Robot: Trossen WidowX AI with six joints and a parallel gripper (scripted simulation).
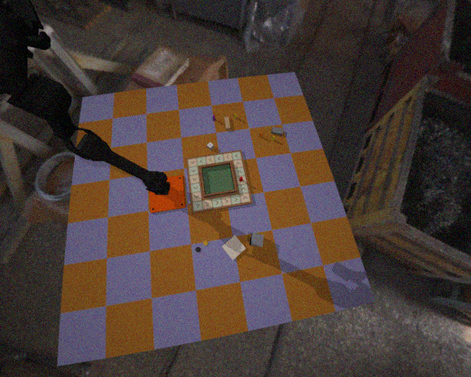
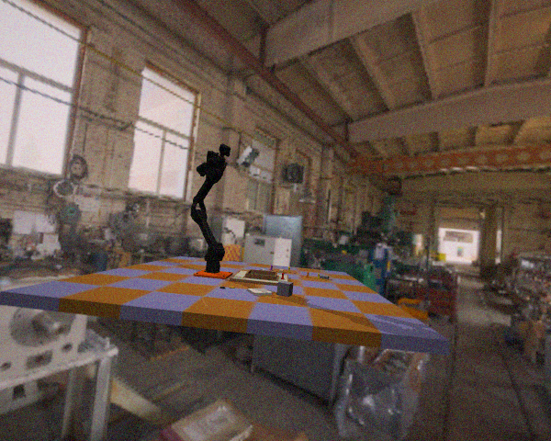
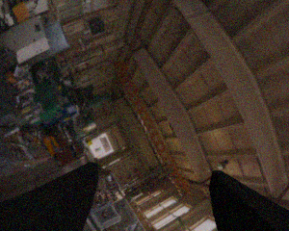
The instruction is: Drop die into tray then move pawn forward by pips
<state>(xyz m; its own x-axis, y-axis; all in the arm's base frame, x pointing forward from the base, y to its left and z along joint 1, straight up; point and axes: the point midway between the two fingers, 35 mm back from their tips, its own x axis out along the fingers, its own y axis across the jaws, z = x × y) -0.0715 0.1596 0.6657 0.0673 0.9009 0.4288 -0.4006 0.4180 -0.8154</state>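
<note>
Right now my gripper tip is 68 cm above the white die, 28 cm short of it and 4 cm to the right of it. Also, from my gripper tip: green tray (68 cm below, 33 cm ahead, 14 cm to the right); then red pawn (66 cm below, 44 cm ahead, 14 cm to the right); then small dark disc (69 cm below, 47 cm to the right, 26 cm ahead).
</note>
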